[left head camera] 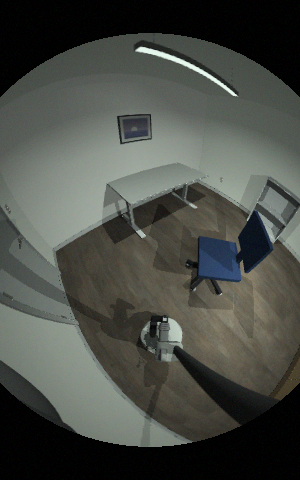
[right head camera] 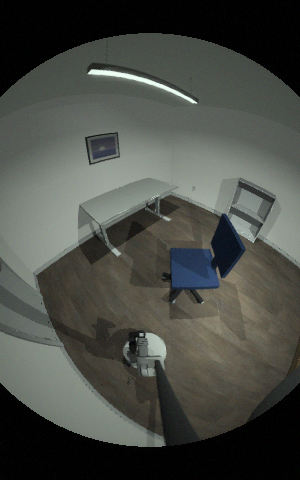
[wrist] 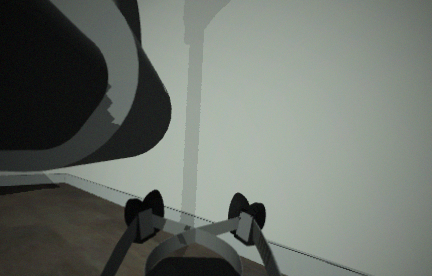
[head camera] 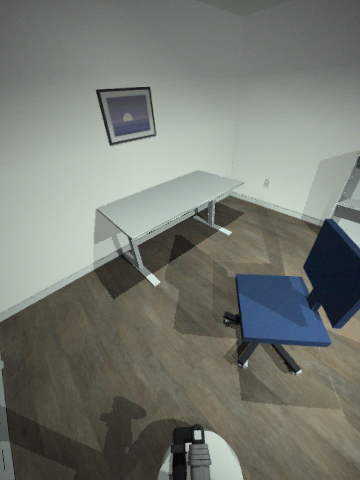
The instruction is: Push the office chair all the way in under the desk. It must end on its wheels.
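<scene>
The blue office chair stands upright on its wheels, out on the floor to the right and in front of the desk, apart from it. Its backrest is on the right side, and its seat's free edge faces left. The light grey desk stands against the wall under the picture, with its near long side open. My gripper is open, with its two fingertips apart and nothing between them. It is away from the chair, which does not show in the wrist view.
A grey shelf unit stands by the right wall behind the chair. A framed picture hangs above the desk. A door is at the left. In the wrist view, a wall rises beyond the fingers.
</scene>
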